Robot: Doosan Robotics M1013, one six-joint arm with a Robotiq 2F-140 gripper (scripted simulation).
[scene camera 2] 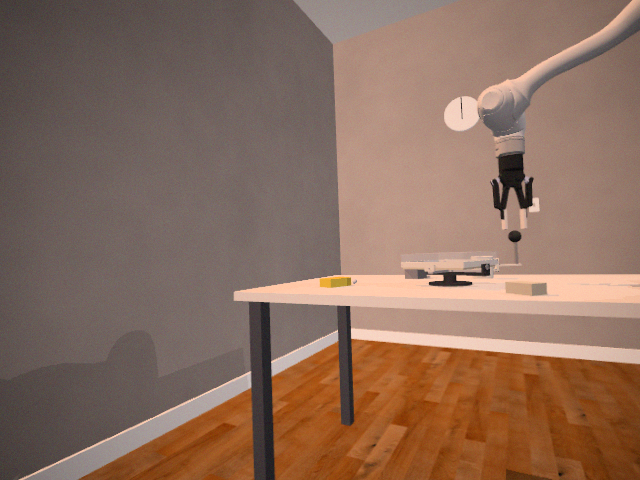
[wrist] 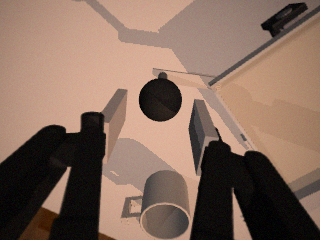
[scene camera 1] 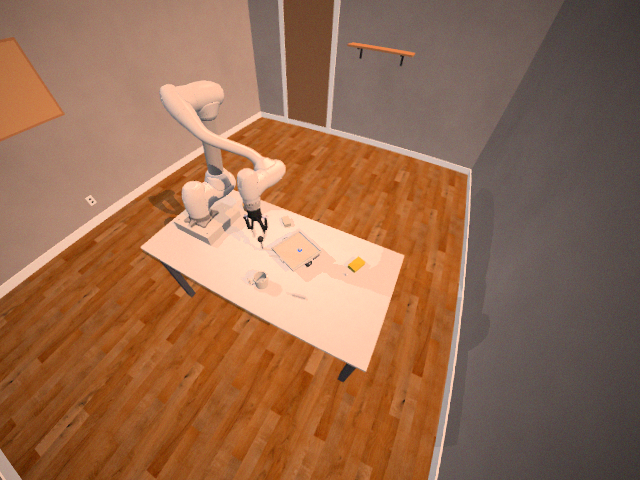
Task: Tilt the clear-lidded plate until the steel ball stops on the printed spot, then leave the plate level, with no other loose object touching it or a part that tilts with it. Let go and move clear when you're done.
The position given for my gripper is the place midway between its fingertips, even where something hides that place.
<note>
I see my gripper (scene camera 2: 514, 228) and a clear-lidded plate (scene camera 1: 295, 249).
My gripper is seen too in the wrist view (wrist: 158, 109). The clear-lidded plate shows as well in the wrist view (wrist: 264, 93).
</note>
